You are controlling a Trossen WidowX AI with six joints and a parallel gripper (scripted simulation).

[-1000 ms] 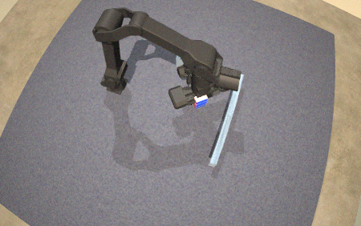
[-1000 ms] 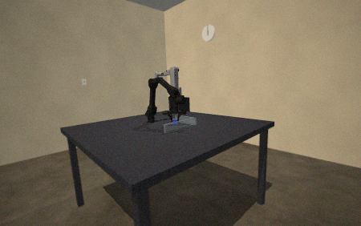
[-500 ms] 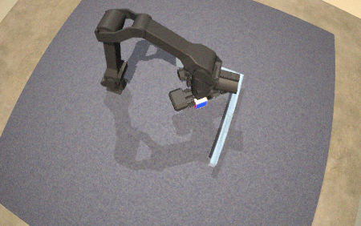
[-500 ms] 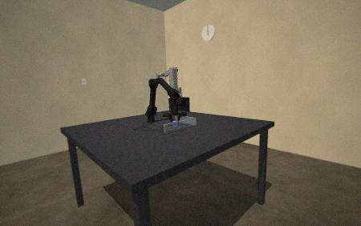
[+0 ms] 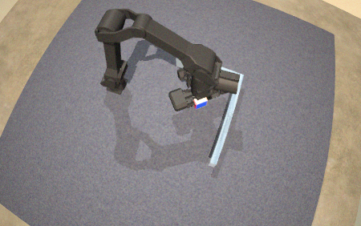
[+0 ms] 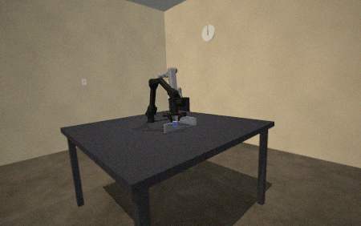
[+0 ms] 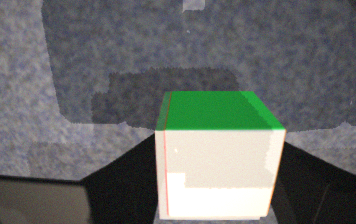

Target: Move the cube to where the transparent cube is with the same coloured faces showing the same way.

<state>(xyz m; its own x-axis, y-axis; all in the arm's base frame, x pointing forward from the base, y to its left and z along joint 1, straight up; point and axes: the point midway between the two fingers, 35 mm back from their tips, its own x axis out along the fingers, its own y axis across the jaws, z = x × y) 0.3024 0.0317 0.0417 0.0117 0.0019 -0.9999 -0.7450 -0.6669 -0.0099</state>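
Now: the transparent cube 2 cm below my hand. Also, from my hand: long pale blue bar 11 cm ahead, 3 cm to the right.
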